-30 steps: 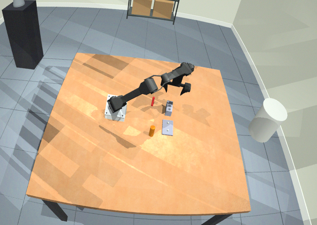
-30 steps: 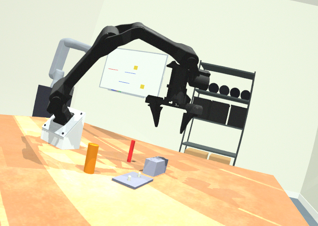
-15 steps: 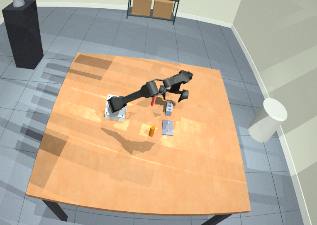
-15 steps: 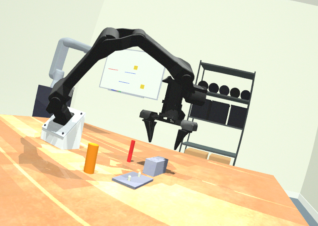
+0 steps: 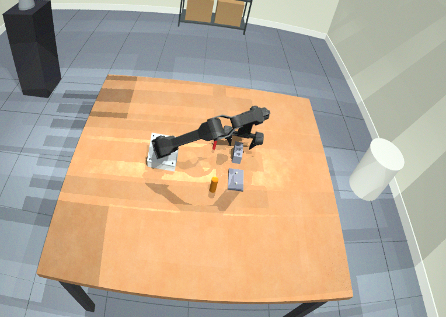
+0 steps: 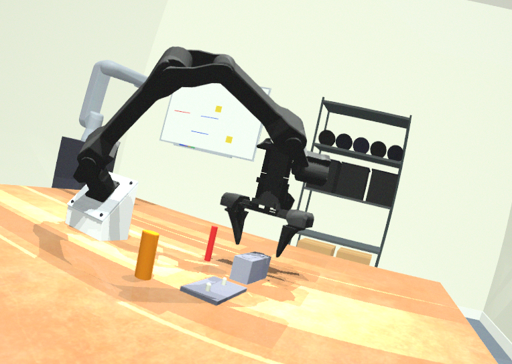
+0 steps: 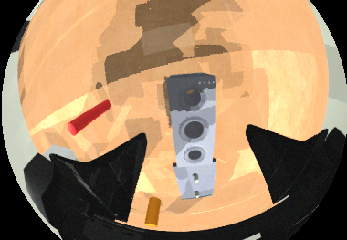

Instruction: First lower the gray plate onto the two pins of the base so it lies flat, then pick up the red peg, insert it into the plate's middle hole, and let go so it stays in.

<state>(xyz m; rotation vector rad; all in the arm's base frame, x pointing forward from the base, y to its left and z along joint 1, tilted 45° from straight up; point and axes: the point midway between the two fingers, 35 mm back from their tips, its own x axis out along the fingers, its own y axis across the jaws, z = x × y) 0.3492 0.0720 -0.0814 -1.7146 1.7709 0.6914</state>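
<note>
Right now my gripper tip is 20 mm above the gray plate. From my gripper tip the other things lie so: orange cylinder (100 mm behind, 230 mm to the right, 20 mm below); red peg (120 mm behind, 20 mm to the left, 20 mm below); base (150 mm to the right, 50 mm below).
</note>
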